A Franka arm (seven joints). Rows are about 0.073 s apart.
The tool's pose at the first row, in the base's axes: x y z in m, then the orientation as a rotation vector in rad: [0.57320 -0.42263 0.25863 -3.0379 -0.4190 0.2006]
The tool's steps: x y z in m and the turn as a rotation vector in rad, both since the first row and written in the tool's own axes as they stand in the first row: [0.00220 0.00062 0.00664 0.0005 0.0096 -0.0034]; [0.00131 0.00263 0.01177 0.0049 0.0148 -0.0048]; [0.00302 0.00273 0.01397 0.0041 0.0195 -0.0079]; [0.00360 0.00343 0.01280 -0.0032 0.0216 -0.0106]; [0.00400 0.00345 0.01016 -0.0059 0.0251 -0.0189]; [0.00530 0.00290 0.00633 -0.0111 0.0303 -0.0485]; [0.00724 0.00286 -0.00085 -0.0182 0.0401 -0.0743]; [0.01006 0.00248 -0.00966 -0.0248 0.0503 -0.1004]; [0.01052 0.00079 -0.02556 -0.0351 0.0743 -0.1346]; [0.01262 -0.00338 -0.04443 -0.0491 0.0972 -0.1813]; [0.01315 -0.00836 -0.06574 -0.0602 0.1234 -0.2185]
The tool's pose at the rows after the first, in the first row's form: [0.57455 -0.42229 0.25175 -3.0362 -0.4233 0.1858]; [0.57352 -0.42421 0.24661 -3.0313 -0.4241 0.1785]; [0.57487 -0.42373 0.24422 -3.0311 -0.4286 0.1710]; [0.57577 -0.42430 0.24525 -3.0374 -0.4342 0.1665]; [0.57653 -0.42434 0.24781 -3.0375 -0.4471 0.1603]; [0.57815 -0.42365 0.25149 -3.0335 -0.4926 0.1498]; [0.58098 -0.42344 0.25836 -3.0317 -0.5324 0.1321]; [0.58479 -0.42274 0.26677 -3.0287 -0.5726 0.1138]; [0.58698 -0.42178 0.28259 -3.0245 -0.6246 0.0732]; [0.59049 -0.41814 0.30136 -3.0175 -0.6965 0.0326]; [0.59262 -0.41427 0.32280 -3.0094 -0.7528 -0.0121]
